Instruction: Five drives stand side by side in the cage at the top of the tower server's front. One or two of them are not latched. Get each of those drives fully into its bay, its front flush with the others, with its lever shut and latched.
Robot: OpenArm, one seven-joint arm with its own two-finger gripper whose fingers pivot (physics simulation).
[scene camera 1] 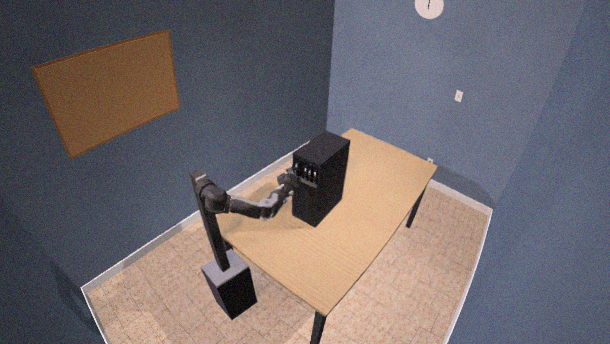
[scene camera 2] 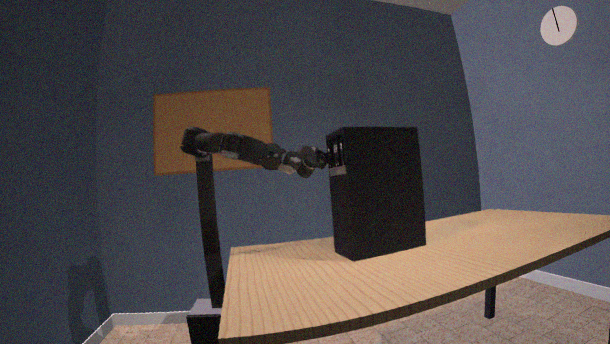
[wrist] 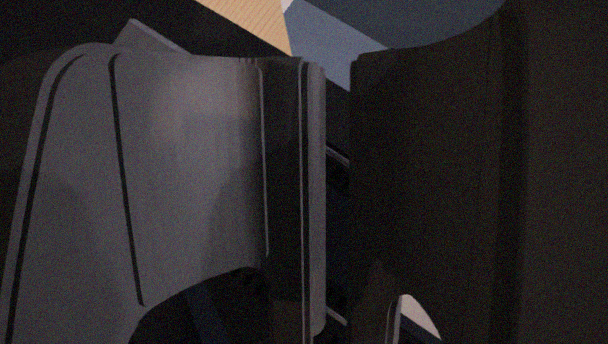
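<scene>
The black tower server (scene camera 1: 330, 187) (scene camera 2: 382, 195) stands upright on the table. The drives (scene camera 1: 310, 173) (scene camera 2: 338, 151) stand side by side in the cage at the top of its front, with pale upright parts. The gripper partly covers the cage, and I cannot tell which levers are latched. My gripper (scene camera 1: 296, 176) (scene camera 2: 326, 159) (wrist: 343, 211) is at the cage front, at drive height. Its fingers are nearly shut, with a narrow gap in the wrist view. Dark surfaces and thin light edges show through the gap. No held thing is plain. Contact at the fingertips is hidden.
A light grey strip (scene camera 1: 307, 183) (scene camera 2: 338, 171) runs below the cage. The wooden table (scene camera 1: 370, 220) (scene camera 2: 280, 290) extends around the tower. The arm (scene camera 1: 245, 207) (scene camera 2: 240, 147) reaches from its post (scene camera 1: 212, 235) (scene camera 2: 207, 215) to the tower's front.
</scene>
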